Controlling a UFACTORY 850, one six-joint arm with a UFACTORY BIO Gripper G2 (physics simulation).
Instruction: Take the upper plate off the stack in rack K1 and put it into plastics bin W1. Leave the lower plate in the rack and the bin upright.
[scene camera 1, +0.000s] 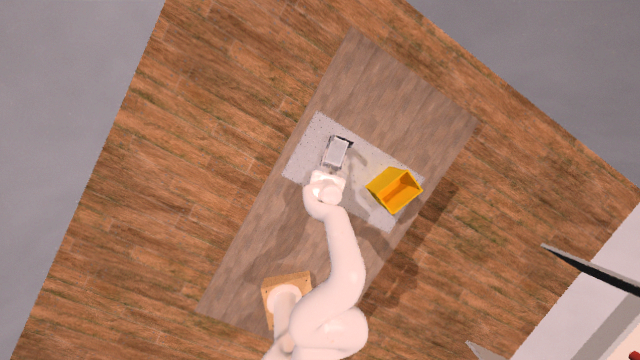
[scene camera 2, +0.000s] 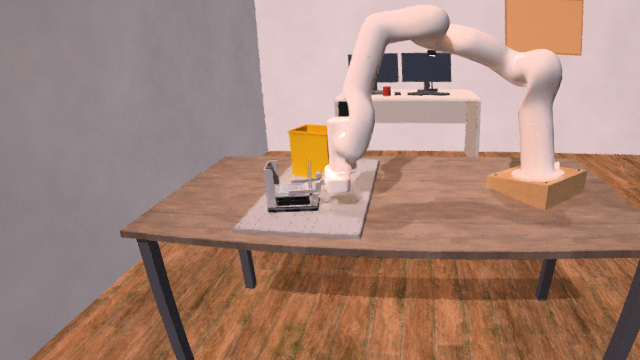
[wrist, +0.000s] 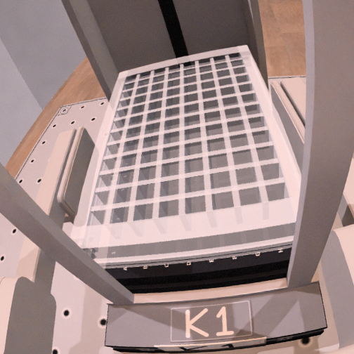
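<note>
A yellow plastics bin W1 (scene camera 2: 307, 142) is visible, with the yellow plastics bin W1 (scene camera 1: 394, 188) seen again; the yellow plastics bin W1 is out of frame in the wrist view. A clear gridded plate (wrist: 191, 164) and a black gridded plate (wrist: 270, 266) are visible. My gripper (scene camera 2: 290, 187) is in sight, also my gripper (wrist: 178, 116).
</note>
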